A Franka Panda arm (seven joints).
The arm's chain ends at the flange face. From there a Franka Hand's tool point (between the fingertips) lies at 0.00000 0.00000 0.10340 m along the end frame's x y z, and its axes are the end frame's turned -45 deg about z.
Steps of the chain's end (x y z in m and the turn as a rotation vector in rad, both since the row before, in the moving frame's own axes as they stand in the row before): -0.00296, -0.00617, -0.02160, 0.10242, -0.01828, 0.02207; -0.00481, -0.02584, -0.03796, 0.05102, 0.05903, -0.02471; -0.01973, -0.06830, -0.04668, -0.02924, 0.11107, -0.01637; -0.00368, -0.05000, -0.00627, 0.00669, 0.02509, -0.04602; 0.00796, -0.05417, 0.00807, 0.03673, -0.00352, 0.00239
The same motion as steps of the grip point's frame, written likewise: 0.00851, -0.01520, -0.02216, 0.08535, 0.05950, 0.02207; 0.02291, -0.02119, -0.03827, -0.00566, 0.07782, -0.02471; 0.04040, -0.05206, -0.04736, -0.09921, 0.05786, -0.01637; 0.03511, -0.03667, -0.00630, -0.01301, 0.02247, -0.04602; 0.04636, -0.03561, 0.00800, 0.02846, 0.02348, 0.00239
